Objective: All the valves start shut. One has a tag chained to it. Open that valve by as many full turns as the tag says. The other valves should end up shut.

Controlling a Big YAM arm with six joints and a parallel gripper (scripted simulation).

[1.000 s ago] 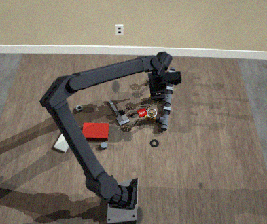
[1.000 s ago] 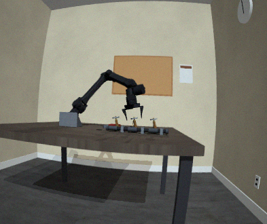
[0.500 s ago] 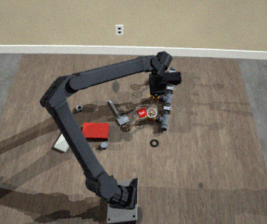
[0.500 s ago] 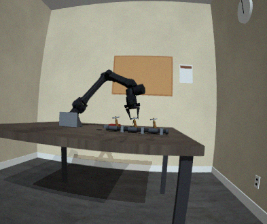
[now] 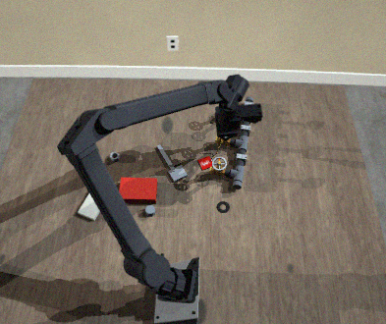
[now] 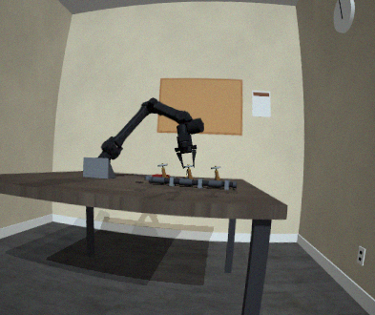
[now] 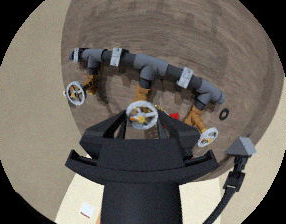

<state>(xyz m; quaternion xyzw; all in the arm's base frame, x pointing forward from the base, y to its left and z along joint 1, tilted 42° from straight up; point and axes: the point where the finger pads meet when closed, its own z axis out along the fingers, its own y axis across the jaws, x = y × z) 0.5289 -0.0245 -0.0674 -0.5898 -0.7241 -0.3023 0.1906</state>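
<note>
Now: hand 9 cm above the red tag, 7 cm past it and 4 cm to the right of it. Round my hand: grey hammer-like tool 17 cm to the left, 11 cm behind, 9 cm below; then small grey cylinder 29 cm behind, 20 cm to the left, 8 cm below; then red block 26 cm to the left, 23 cm behind, 8 cm below.
</note>
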